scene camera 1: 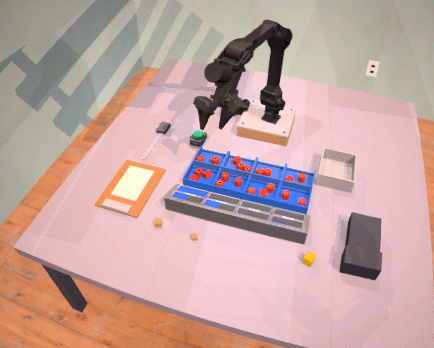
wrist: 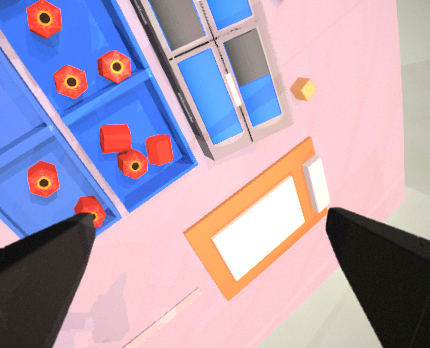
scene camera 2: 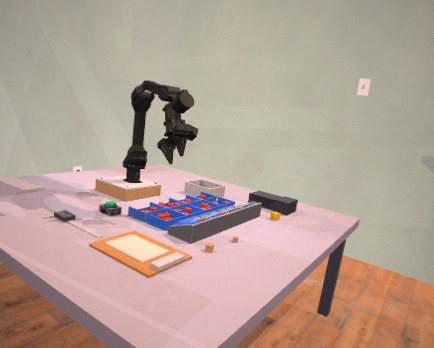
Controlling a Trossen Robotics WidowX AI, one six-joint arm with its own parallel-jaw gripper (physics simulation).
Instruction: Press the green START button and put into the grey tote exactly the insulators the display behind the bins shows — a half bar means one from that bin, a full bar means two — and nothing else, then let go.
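Note:
My gripper [scene camera 1: 212,127] [scene camera 2: 176,158] [wrist: 212,221] is open and empty, raised above the table near the green START button [scene camera 1: 198,134] [scene camera 2: 110,204]. Red insulators [scene camera 1: 238,181] [scene camera 2: 166,216] [wrist: 114,66] lie in the two-row blue bins [scene camera 1: 270,201] [scene camera 2: 145,219] [wrist: 107,97]. In the wrist view the end bins hold three and two insulators. The display [scene camera 1: 235,221] [scene camera 2: 215,225] [wrist: 282,112] shows a full and a half blue bar at its left end, and a half bar in the second section's front row; its other bars look grey. The grey tote [scene camera 1: 337,184] [scene camera 2: 205,191] looks empty inside.
An orange clipboard [scene camera 1: 141,201] [scene camera 2: 100,245] [wrist: 210,260] lies left of the display. Small orange cubes [scene camera 1: 158,222] [scene camera 2: 209,247] [wrist: 303,89], a yellow cube [scene camera 1: 309,259] [scene camera 2: 275,216] and a black block [scene camera 1: 362,245] [scene camera 2: 272,201] stand on the table. A small dark box [scene camera 1: 163,127] [scene camera 2: 64,215] lies left of the button.

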